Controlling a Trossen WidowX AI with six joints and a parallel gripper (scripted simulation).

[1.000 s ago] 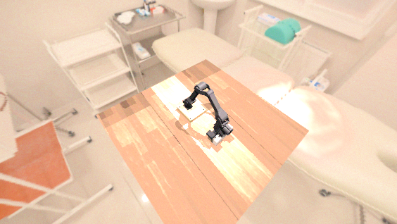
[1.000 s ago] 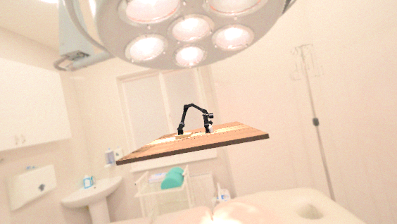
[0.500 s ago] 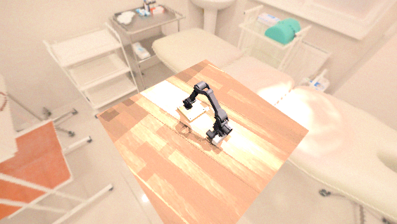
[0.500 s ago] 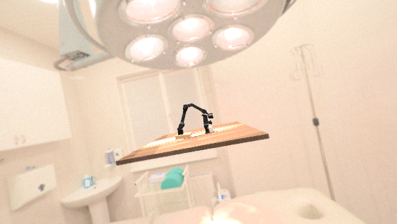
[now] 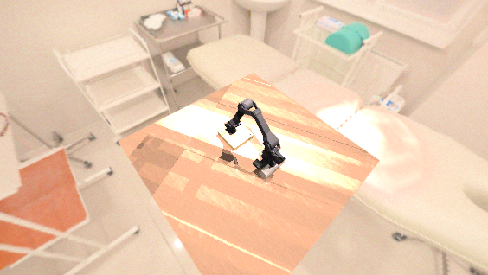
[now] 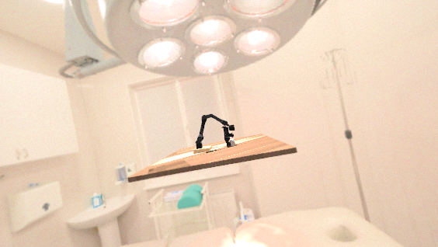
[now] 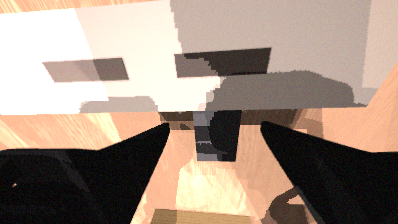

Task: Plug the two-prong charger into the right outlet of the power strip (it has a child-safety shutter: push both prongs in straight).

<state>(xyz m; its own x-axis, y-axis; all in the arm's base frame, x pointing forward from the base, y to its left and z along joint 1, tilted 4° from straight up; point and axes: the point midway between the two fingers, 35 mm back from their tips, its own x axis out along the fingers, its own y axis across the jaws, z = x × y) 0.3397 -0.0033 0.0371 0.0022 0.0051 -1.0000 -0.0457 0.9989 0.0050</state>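
My gripper tip is now 30 mm short of the black two-prong charger and 10 mm below it.
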